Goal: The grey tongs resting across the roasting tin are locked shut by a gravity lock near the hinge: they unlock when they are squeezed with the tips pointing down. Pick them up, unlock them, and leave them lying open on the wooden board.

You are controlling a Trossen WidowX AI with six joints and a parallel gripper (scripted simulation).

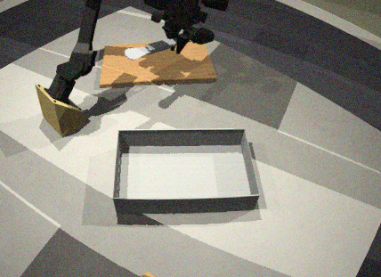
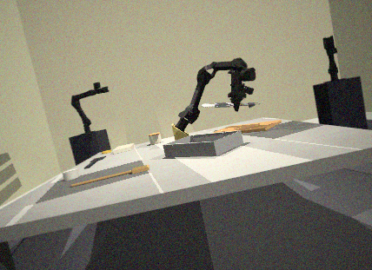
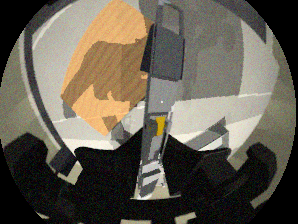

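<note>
Now: gripper tip 140 mm past the wooden board, 120 mm above it and 40 mm to the right of it. From my gripper tip the other things lie so: cup (540 mm to the right, 340 mm behind, 90 mm below); then grey roasting tin (260 mm ahead, 210 mm to the right, 100 mm below); then yellow lock (30 mm to the left, 30 mm above).
</note>
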